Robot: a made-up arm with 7 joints.
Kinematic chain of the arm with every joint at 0, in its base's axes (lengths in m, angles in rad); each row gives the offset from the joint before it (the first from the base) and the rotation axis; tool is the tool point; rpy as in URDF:
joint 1: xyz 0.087 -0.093 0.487 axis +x
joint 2: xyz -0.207 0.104 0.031 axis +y
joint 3: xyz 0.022 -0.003 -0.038 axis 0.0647 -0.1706 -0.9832
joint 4: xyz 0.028 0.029 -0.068 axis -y
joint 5: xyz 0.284 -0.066 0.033 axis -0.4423 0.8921 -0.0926
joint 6: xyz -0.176 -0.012 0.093 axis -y
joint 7: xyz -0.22 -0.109 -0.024 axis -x
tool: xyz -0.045 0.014 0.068 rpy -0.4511 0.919 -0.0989
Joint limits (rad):
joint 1: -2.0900..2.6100
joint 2: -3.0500..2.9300
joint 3: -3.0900..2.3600
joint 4: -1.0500..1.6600
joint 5: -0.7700..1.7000
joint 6: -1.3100..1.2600
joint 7: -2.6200..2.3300
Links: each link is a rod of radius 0.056 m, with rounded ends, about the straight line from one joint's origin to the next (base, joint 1, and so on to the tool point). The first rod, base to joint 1, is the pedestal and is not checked.
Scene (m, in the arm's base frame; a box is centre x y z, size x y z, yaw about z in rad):
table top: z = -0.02
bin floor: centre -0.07 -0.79 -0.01 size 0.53 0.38 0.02 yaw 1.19
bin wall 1: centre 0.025 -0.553 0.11 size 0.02 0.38 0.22 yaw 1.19
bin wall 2: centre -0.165 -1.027 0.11 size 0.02 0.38 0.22 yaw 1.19
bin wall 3: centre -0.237 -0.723 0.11 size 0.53 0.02 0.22 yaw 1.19
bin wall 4: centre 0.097 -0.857 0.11 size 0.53 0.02 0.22 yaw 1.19
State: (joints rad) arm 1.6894 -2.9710 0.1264 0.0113 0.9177 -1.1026 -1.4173
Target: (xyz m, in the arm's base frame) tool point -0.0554 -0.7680 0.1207
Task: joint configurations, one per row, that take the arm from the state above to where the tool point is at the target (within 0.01 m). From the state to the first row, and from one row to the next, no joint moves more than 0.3 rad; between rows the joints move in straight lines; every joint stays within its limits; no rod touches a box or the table.
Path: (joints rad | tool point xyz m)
1: 1.6099 -2.7205 0.0943 -0.2241 1.0123 -1.1663 -1.2831 | -0.7305 -0.0787 0.5228
2: 1.5304 -2.4700 0.0622 -0.4594 1.1069 -1.2299 -1.1490 | -0.7070 -0.4439 0.5650
3: 1.4509 -2.2195 0.0301 -0.6948 1.2015 -1.2936 -1.0148 | -0.4695 -0.7355 0.6637
4: 1.6991 -2.0288 0.1838 -0.8140 1.2562 -1.3018 -1.1674 | -0.2754 -0.8341 0.3907
5: 1.9473 -1.8382 0.3375 -0.9331 1.3110 -1.3100 -1.3200 | -0.0554 -0.7680 0.1207

